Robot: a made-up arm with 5 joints. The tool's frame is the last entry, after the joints.
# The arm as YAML. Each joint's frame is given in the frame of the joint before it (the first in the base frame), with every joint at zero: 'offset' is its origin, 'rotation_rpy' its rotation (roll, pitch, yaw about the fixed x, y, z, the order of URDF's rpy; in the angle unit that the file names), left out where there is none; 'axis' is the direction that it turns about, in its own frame. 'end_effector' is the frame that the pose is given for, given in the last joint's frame.
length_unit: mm
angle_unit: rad
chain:
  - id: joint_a
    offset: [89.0, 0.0, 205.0]
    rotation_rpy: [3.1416, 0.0, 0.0]
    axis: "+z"
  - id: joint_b
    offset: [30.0, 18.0, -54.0]
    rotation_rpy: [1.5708, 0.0, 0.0]
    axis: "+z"
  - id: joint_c
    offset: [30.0, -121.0, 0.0]
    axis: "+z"
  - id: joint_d
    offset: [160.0, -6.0, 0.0]
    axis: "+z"
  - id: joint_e
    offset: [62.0, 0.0, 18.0]
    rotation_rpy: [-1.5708, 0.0, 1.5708]
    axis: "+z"
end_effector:
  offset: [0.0, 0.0, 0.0]
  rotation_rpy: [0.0, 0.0, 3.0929]
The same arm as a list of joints. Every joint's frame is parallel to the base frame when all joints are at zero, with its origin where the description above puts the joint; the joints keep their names.
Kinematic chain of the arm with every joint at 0, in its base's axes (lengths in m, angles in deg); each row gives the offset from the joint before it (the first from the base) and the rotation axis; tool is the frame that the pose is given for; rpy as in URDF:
joint_a: xyz 0.089 0 0.205 axis -z
joint_b: xyz 0.03 -0.018 0.054 axis +y
joint_c: xyz 0.03 0 0.121 axis +y
joint_d: xyz 0.16 0 0.006 axis +y
joint_e: xyz 0.062 0.018 0 axis -x
tool: xyz 0 0 0 rpy 90 -87.21 -90

